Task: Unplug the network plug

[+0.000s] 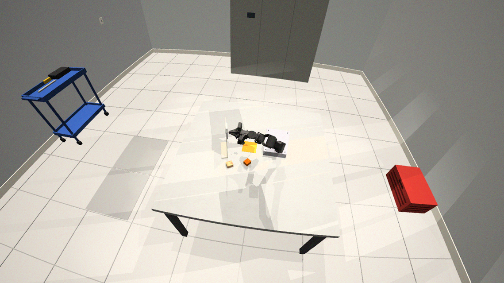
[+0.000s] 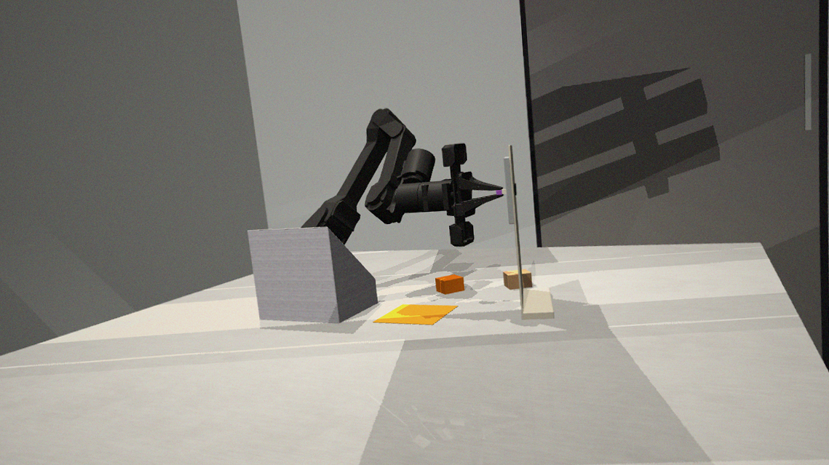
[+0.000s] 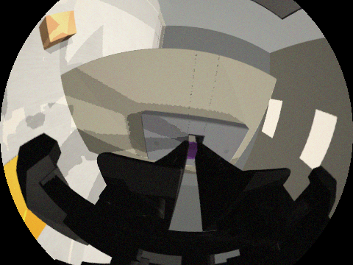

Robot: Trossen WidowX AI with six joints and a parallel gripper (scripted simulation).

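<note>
Now: gripper tip 160 mm past the orange marked square, 70 mm to the left of it and 210 mm above it. Round my gripper tip: tan cube 40 mm behind, 160 mm to the left, 200 mm below; network plug 10 mm ahead; upright panel 30 mm ahead, 80 mm below.
</note>
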